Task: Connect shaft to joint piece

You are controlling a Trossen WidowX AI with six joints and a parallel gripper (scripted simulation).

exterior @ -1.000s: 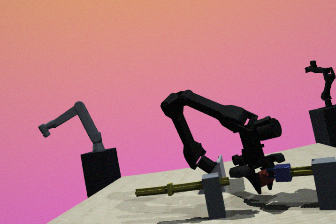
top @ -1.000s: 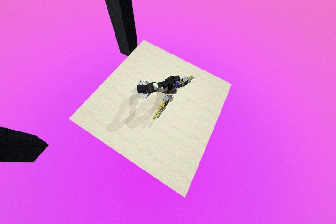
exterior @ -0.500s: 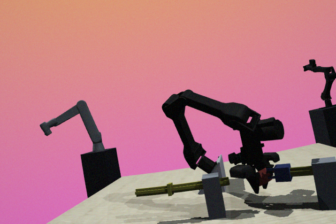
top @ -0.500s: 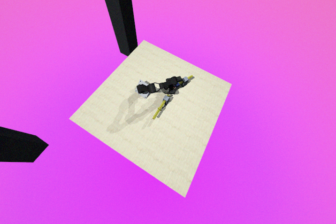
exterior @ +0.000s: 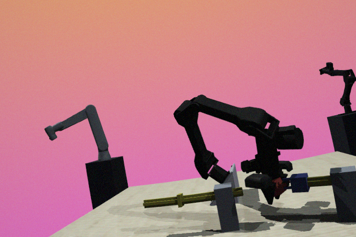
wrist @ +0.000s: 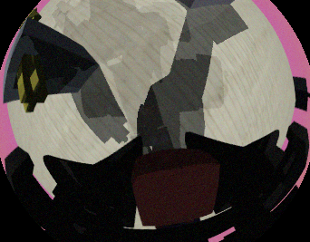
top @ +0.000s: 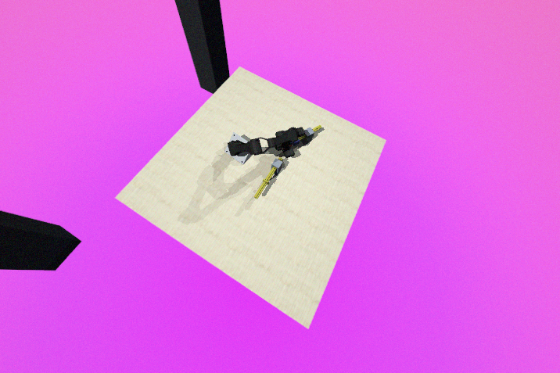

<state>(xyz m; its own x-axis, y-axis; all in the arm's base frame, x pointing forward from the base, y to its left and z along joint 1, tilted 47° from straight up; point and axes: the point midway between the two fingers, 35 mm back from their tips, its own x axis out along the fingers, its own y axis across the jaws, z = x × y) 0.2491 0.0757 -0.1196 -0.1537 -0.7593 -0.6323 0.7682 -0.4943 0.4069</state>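
Right now the red square joint piece is 4 cm above my gripper tip, 1 cm to the left of it and 1 cm ahead of it.
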